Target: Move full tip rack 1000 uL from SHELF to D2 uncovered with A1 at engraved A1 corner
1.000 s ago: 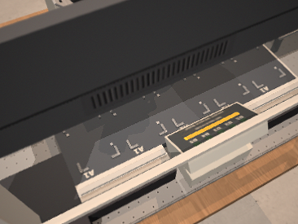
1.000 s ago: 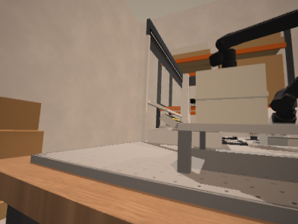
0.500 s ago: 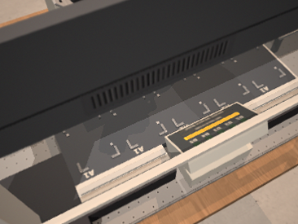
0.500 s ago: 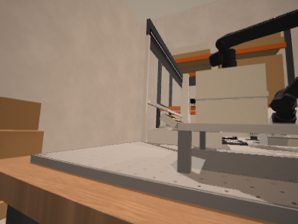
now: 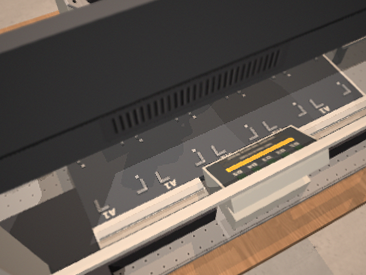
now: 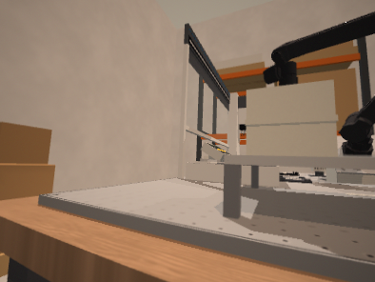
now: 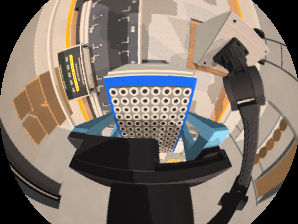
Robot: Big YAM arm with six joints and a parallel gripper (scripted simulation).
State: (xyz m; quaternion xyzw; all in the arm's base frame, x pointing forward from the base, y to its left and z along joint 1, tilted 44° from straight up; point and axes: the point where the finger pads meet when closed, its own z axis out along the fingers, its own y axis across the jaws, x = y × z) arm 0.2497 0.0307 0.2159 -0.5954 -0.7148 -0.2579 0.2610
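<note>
Now: hand 1 cm short of the blue tip rack and 1 cm to the left of it. Round my hand: green key (14 cm behind, 46 cm to the right, 19 cm below); then clear rack cover (40 cm to the left, 19 cm below); then frame post (30 cm ahead, 30 cm to the left, 3 cm below).
</note>
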